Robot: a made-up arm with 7 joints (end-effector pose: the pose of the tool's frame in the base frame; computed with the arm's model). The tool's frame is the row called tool.
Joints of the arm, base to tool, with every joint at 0 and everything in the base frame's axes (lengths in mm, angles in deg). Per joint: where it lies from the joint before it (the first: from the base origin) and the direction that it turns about. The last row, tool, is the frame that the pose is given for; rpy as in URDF.
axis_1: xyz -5 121 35 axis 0 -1 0
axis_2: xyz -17 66 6 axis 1 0 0
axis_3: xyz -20 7 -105 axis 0 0 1
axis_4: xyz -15 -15 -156 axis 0 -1 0
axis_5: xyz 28 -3 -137 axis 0 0 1
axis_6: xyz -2 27 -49 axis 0 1 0
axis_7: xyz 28 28 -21 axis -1 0 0
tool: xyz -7 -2 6 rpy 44.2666 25.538 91.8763
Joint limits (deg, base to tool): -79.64..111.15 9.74..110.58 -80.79..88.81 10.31..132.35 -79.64..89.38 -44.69..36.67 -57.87..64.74
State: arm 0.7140 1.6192 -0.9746 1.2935 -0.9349 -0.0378 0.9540
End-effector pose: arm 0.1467 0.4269 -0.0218 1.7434 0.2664 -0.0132
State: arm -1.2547 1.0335 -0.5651 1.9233 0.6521 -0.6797 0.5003
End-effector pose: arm -0.0871 0.3255 -0.1124 -0.8897 0.7987 0.3386
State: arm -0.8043 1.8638 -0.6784 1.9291 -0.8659 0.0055 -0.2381
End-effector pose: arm 0.0192 0.3220 -0.0490 0.6685 -0.3420 -1.0431
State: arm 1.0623 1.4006 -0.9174 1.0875 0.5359 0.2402 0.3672
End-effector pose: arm 0.1808 0.5090 0.0430 0.2102 -0.4739 1.0401
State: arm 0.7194 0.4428 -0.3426 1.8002 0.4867 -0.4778 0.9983
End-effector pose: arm 0.2108 0.2658 -0.0075 -0.8102 -0.9936 -0.8004
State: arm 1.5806 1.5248 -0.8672 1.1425 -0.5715 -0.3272 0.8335
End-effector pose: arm 0.1293 0.4508 0.1390 1.1956 -0.6956 0.5011
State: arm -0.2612 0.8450 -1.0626 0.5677 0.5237 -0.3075 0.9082
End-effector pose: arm -0.0360 0.4554 -0.2849 0.1437 1.1709 0.2822
